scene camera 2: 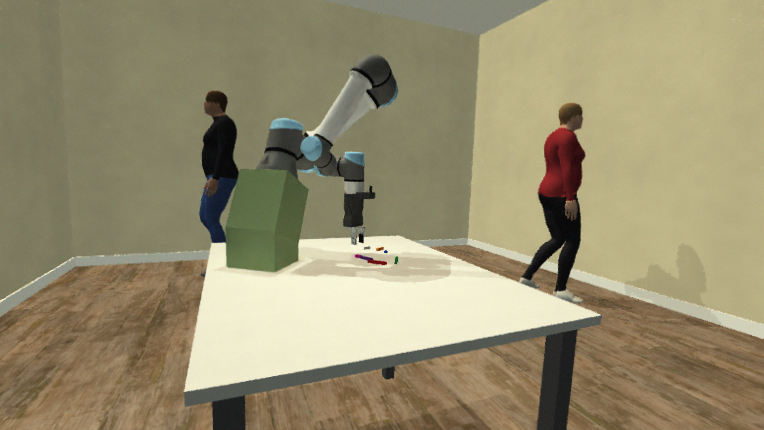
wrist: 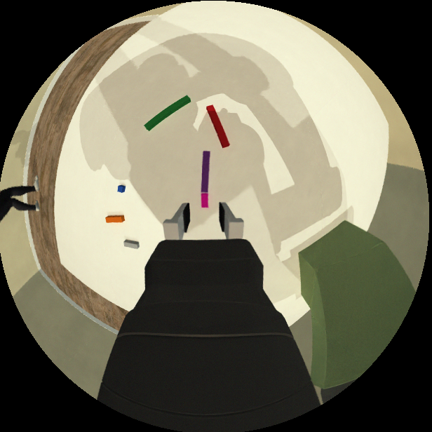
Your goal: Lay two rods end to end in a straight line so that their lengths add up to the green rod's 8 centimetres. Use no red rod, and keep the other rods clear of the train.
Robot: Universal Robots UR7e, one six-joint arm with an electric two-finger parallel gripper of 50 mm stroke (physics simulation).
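Frame: origin at the arm's base, x ahead, y left, z up, level; metres.
Seen in the pictures: gripper, fingertip midpoint: (scene camera 2: 357, 243); arm's base at its link origin: (scene camera 2: 275, 179).
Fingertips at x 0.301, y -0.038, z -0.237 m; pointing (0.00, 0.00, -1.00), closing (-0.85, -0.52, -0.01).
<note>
Pixels of each thing's middle, then the offset from my fingertips to it. Level surfaces: height alone.
- purple rod at the middle of its body: (scene camera 2: 366, 258) dy -0.040, dx +0.023, dz -0.049 m
- short magenta rod at the middle of its body: (scene camera 2: 358, 256) dy -0.003, dx +0.002, dz -0.049 m
- green rod at the middle of its body: (scene camera 2: 396, 260) dy -0.094, dx +0.125, dz -0.049 m
- red rod at the middle of its body: (scene camera 2: 377, 262) dy -0.110, dx +0.044, dz -0.049 m
- small blue block at the middle of its body: (scene camera 2: 385, 251) dy +0.049, dx +0.135, dz -0.049 m
- orange rod at the middle of its body: (scene camera 2: 379, 248) dy +0.107, dx +0.130, dz -0.049 m
- grey rod at the middle of its body: (scene camera 2: 367, 247) dy +0.136, dx +0.082, dz -0.049 m
- table at its surface level: dz -0.054 m
A purple rod (scene camera 2: 365, 258) (wrist: 205, 171) and a short magenta rod (scene camera 2: 357, 256) (wrist: 204, 200) lie end to end in a straight line on the table, with no gap that I can see between them. My gripper (scene camera 2: 357, 243) (wrist: 204, 211) is open and empty, above the table by the magenta rod's free end. The green rod (scene camera 2: 396, 260) (wrist: 167, 113) lies slanted, apart from the line, at the upper left in the wrist view. A red rod (scene camera 2: 377, 262) (wrist: 218, 126) lies slanted beyond the purple rod's far end, apart from it in the wrist view.
A small blue block (scene camera 2: 386, 251) (wrist: 121, 189), an orange rod (scene camera 2: 379, 248) (wrist: 115, 219) and a grey rod (scene camera 2: 366, 247) (wrist: 131, 244) lie left of the line in the wrist view. The green robot pedestal (scene camera 2: 261, 219) (wrist: 360, 305) stands on the table (scene camera 2: 374, 320). Two people stand beyond the table.
</note>
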